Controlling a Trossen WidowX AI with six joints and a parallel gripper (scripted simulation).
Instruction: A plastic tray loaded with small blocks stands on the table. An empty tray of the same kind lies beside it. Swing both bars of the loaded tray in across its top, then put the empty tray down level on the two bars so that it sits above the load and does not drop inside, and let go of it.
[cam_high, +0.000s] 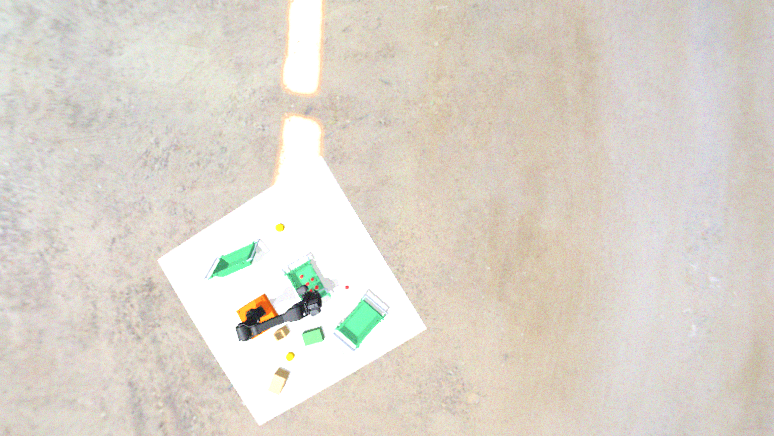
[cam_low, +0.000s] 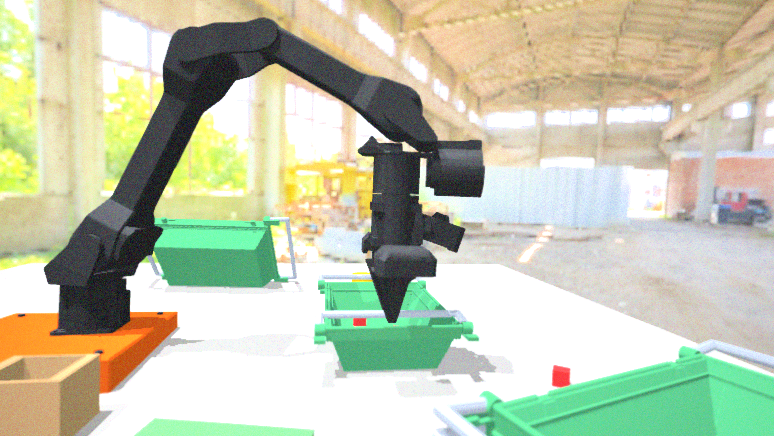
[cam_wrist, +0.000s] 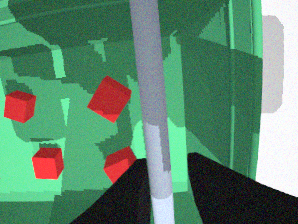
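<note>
Now: gripper tip 47 cm to the right of the green tray, 27 cm past it and 2 cm below it. Also, from my gripper tip: green block: 22 cm to the right, 18 cm behind, 3 cm below.
</note>
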